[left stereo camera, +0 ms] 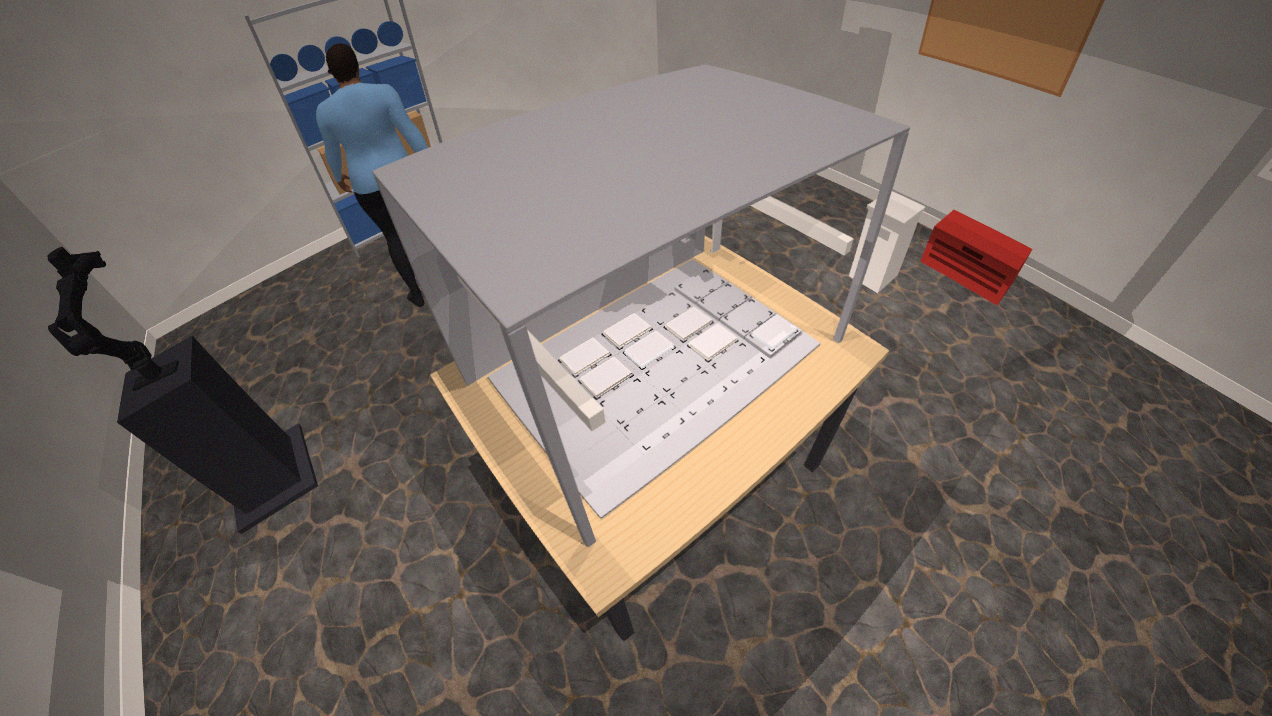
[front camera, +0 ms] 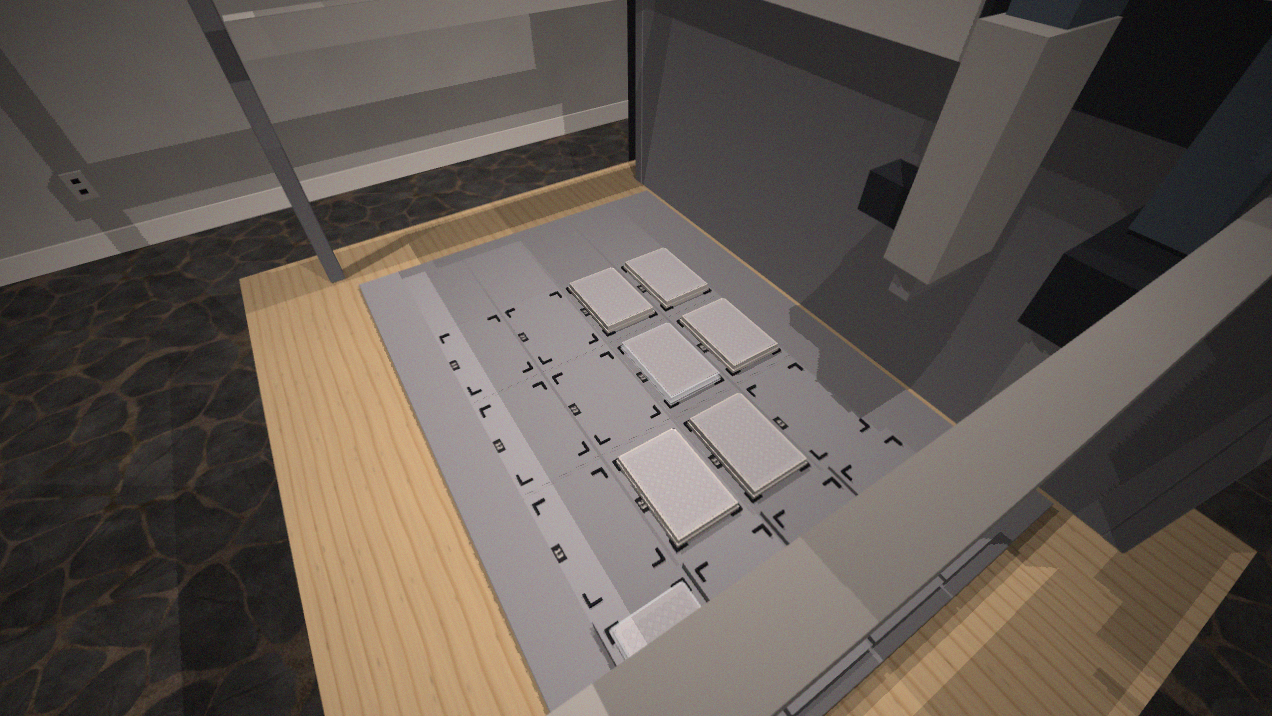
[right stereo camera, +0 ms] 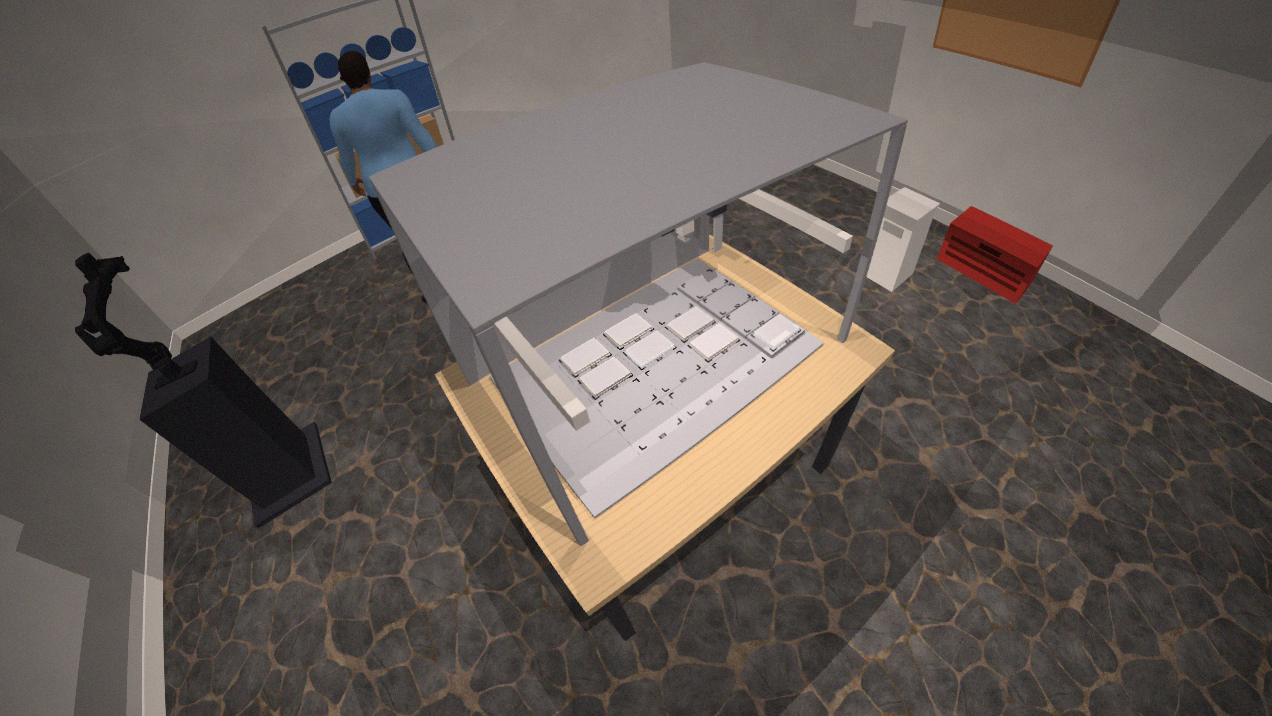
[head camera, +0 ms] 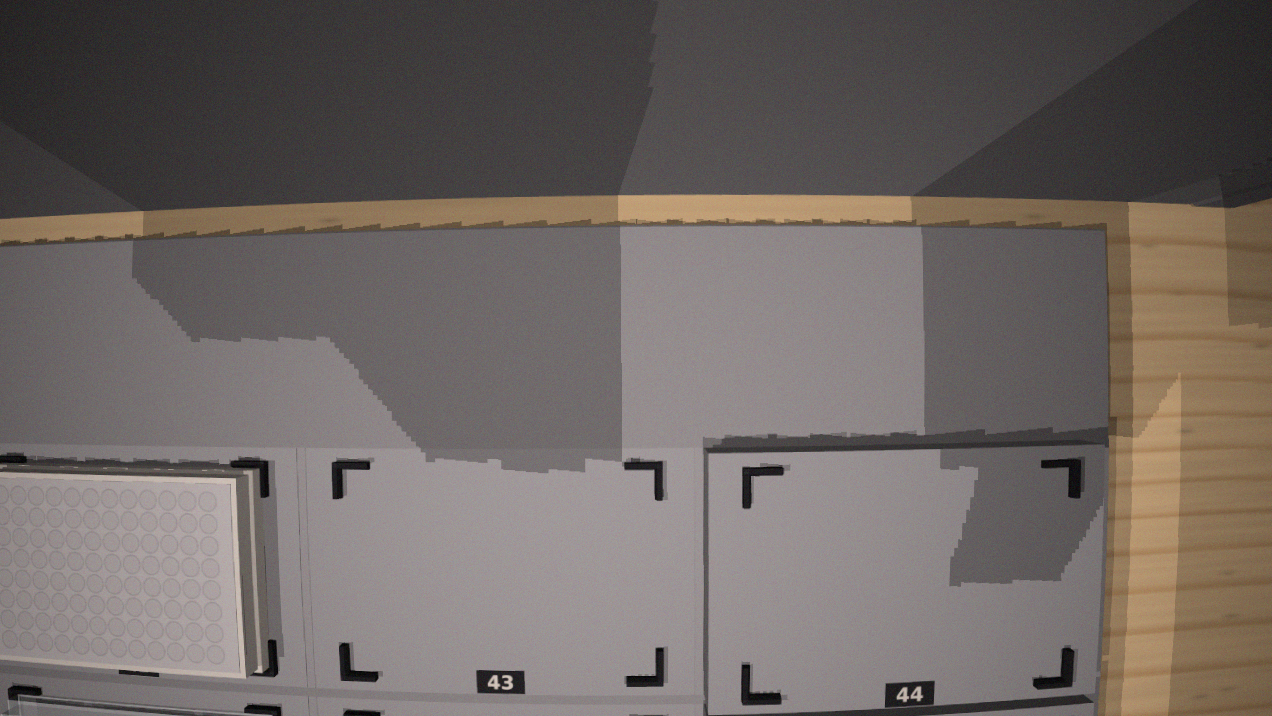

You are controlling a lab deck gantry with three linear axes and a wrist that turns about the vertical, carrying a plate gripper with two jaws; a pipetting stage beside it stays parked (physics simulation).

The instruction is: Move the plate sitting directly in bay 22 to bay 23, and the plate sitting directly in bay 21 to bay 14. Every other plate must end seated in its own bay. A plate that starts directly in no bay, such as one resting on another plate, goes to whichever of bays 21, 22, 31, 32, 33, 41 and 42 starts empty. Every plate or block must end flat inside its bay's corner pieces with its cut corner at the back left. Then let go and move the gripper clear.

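Pixels of known places: gripper, fingertip midpoint: [left stereo camera: 699, 241] [right stereo camera: 701, 240]; robot's base at its link origin: [left stereo camera: 646, 448] [front camera: 442, 338] [right stereo camera: 642, 448].
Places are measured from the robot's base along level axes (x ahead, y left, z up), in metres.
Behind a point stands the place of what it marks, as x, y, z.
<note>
Seven white plates show in the front view, none visibly stacked. They lie in bay 41 [front camera: 667, 275] @[0.072, 0.362, 0.014], bay 42 [front camera: 729, 333] @[0.236, 0.359, 0.014] [head camera: 115, 569] @[0.234, 0.366, 0.014], bay 31 [front camera: 610, 297] @[0.070, 0.254, 0.014], bay 32 [front camera: 670, 360] @[0.234, 0.254, 0.014], bay 33 [front camera: 749, 444] @[0.402, 0.254, 0.014], bay 23 [front camera: 678, 484] @[0.400, 0.148, 0.015] and bay 14, whose plate [front camera: 658, 618] @[0.511, 0.044, 0.029] [left stereo camera: 772, 333] @[0.539, 0.038, 0.029] is partly hidden by a beam. They look flat; their cut corners are too small to judge. Bays 21, 22 and 43 hold no plate. The gripper's black body is at the right of the front view, away from the plates. Its jaws are hidden, so their opening cannot be told.
The grey pipetting stage [front camera: 970, 168] hangs at the back right. A pale beam [front camera: 925, 444] crosses the front view's right side. Bay 44 [head camera: 854, 578] @[0.532, 0.366, 0.015] lies on a raised section right of bay 43 [head camera: 498, 578] @[0.392, 0.362, 0.000]. Enclosure posts [left stereo camera: 872, 240] @[0.703, -0.112, 0.381] stand at the deck's corners.
</note>
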